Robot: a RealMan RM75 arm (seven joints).
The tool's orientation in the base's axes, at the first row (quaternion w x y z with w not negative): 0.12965, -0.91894, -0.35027, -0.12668
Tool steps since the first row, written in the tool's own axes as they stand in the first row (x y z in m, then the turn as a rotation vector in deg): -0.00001, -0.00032, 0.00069, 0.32, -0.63, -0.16; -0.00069, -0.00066, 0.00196, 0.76, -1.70, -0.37; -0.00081, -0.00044, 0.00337, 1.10, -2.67, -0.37; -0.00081, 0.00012, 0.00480, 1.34, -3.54, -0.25; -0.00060, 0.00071, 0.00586, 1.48, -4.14, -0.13; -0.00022, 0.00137, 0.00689, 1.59, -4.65, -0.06; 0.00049, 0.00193, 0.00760, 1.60, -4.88, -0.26; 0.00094, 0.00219, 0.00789, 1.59, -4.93, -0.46; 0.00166, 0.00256, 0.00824, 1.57, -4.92, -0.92
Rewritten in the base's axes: -0.00013, 0.00045, -0.00060, -0.22, 0.60, 0.35; -0.00067, 0.00070, -0.00196, -0.65, 1.57, 0.85; -0.00040, 0.00092, -0.00334, -1.06, 2.48, 1.10; 0.00018, 0.00099, -0.00476, -1.46, 3.29, 1.20; 0.00088, 0.00104, -0.00578, -1.75, 3.85, 1.22; 0.00175, 0.00113, -0.00671, -2.01, 4.30, 1.27; 0.00274, 0.00139, -0.00723, -2.18, 4.41, 1.49; 0.00328, 0.00158, -0.00739, -2.25, 4.38, 1.68; 0.00410, 0.00186, -0.00754, -2.33, 4.21, 2.10
